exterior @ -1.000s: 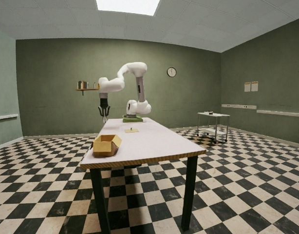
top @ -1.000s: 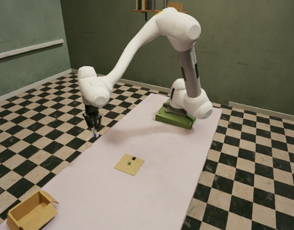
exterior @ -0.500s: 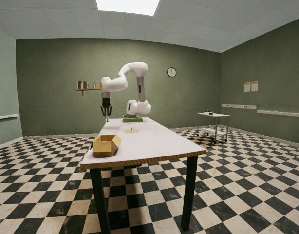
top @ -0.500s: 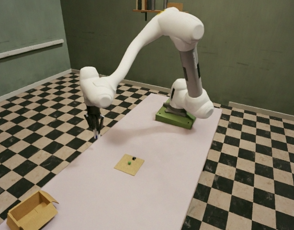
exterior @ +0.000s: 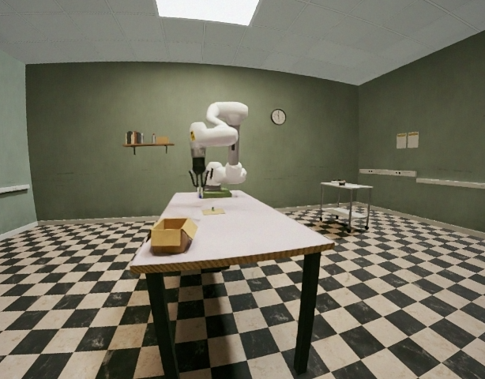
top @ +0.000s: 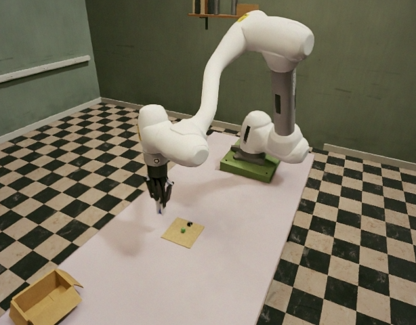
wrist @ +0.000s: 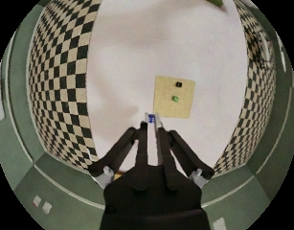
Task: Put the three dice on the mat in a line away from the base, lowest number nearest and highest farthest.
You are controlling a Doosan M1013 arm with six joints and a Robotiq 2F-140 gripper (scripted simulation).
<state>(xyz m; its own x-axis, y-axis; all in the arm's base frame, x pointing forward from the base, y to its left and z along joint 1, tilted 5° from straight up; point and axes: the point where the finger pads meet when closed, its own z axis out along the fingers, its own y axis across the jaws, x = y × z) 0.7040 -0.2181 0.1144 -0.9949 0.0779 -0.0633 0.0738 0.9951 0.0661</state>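
Now: the green die 12 cm below my hand, 8 cm to the left of it and 3 cm behind it. Also, from my hand: black die (12 cm below, 9 cm to the left, 7 cm behind); then blue die (3 cm below); then yellow mat (13 cm below, 8 cm to the left, 3 cm behind).
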